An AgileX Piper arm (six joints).
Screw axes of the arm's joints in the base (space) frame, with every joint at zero. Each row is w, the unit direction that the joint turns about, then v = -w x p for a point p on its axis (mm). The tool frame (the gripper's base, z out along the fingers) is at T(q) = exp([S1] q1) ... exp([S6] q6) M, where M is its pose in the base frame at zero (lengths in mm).
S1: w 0 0 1 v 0 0 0
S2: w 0 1 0 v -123 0 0
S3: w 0 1 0 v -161.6 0 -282.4
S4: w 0.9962 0 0.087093 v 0 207.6 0
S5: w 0 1 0 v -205.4 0 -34.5
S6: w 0.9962 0 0.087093 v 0 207.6 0
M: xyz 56.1 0 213.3 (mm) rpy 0 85.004 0 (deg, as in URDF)
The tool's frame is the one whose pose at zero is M.
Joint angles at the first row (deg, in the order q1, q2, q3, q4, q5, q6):
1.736, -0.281, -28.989, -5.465, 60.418, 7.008
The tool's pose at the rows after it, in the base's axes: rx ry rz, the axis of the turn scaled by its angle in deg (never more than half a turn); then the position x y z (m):
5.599, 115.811, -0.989, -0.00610, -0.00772, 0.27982
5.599, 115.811, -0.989, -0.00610, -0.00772, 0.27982
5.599, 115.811, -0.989, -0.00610, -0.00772, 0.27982
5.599, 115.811, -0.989, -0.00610, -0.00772, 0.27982
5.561, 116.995, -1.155, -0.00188, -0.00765, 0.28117
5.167, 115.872, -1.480, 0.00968, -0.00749, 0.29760
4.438, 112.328, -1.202, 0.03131, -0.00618, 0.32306
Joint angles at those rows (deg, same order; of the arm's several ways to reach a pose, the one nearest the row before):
1.736, -0.282, -28.989, -5.465, 60.419, 7.008
1.736, -0.282, -28.989, -5.465, 60.419, 7.008
1.736, -0.282, -28.989, -5.465, 60.419, 7.008
1.736, -0.282, -28.989, -5.465, 60.419, 7.008
1.735, 1.328, -29.172, -5.520, 60.181, 7.007
1.739, 6.045, -31.567, -5.873, 56.740, 7.011
1.654, 13.102, -35.012, -5.874, 49.540, 7.013

